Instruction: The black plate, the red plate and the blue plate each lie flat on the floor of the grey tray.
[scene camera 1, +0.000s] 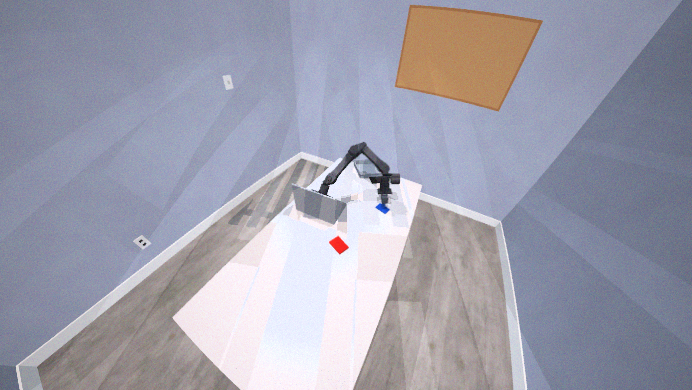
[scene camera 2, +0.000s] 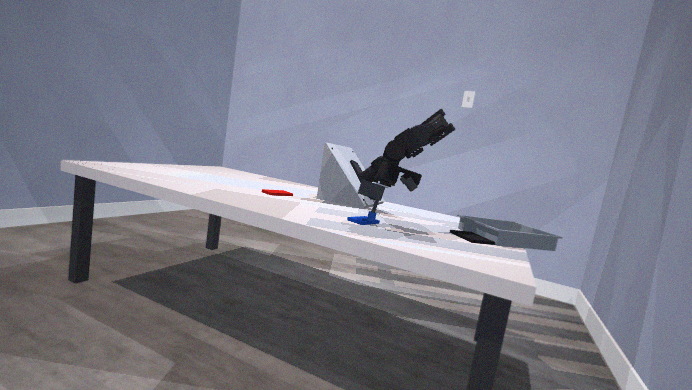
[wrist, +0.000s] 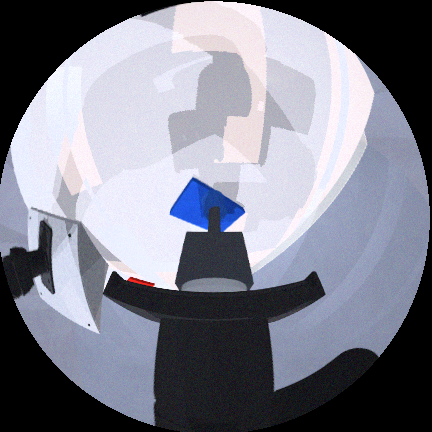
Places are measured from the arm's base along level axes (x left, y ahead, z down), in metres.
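Pixels of known places: end effector, tool point: (scene camera 1: 383, 207) (scene camera 2: 369, 222) (wrist: 213, 197); arm's base, origin of the base link: (wrist: 45, 259).
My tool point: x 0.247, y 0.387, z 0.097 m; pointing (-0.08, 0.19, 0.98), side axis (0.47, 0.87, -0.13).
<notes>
For each thing: its top centre in the pictures, then the offset to it from my tool point.
- blue plate, middle of its top: (wrist: 208, 212) (scene camera 2: 363, 218) (scene camera 1: 382, 208) dx -0.021, dy +0.001, dz -0.008 m
- red plate, middle of its top: (scene camera 2: 277, 191) (wrist: 139, 283) (scene camera 1: 338, 244) dx -0.467, dy -0.092, dz -0.008 m
- black plate, middle of its top: (scene camera 2: 471, 235) dx +0.280, dy -0.185, dz -0.007 m
- grey tray, middle of its top: (scene camera 2: 506, 225) (scene camera 1: 368, 166) dx +0.364, dy -0.327, dz -0.048 m
The blue plate (scene camera 1: 381, 207) (scene camera 2: 362, 219) (wrist: 193, 205) lies on the white table to the right of the arm's base. My suction cup (scene camera 1: 385, 200) (scene camera 2: 373, 211) (wrist: 214, 210) stands straight down on its top face and touches it; the plate still sits on the table surface. The red plate (scene camera 1: 338, 244) (scene camera 2: 277, 192) (wrist: 141, 281) lies flat nearer the table's middle. The black plate (scene camera 2: 471, 236) lies flat on the table just in front of the grey tray (scene camera 2: 527, 238) (scene camera 1: 361, 169), outside it. The tray stands near the table's far end.
A grey wedge-shaped mount (scene camera 1: 316, 206) (scene camera 2: 338, 179) (wrist: 64, 257) carries the arm's base beside the blue plate. The table edge (scene camera 2: 411, 261) runs close past the blue plate on one side.
</notes>
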